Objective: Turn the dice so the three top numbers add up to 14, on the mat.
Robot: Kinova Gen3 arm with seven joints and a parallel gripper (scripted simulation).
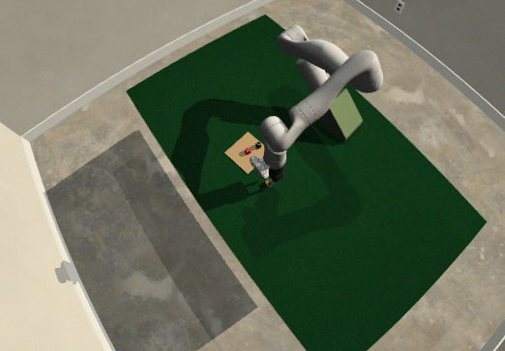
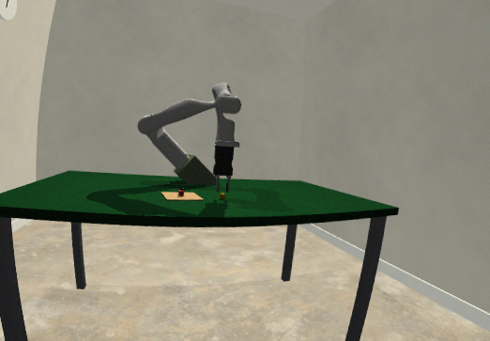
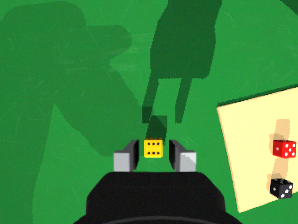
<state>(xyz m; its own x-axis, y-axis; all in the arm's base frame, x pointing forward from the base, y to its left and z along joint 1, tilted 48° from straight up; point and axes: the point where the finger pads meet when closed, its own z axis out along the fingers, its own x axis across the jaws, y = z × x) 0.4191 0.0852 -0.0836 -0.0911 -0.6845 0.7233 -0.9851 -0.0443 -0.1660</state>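
Right now my hand is 3 cm above the yellow die. Round my hand: black die: 16 cm to the right, 7 cm behind, 3 cm below; tan mat: 16 cm to the right, 4 cm below, 2 cm behind; red die: 16 cm to the right, 3 cm below, 2 cm behind.
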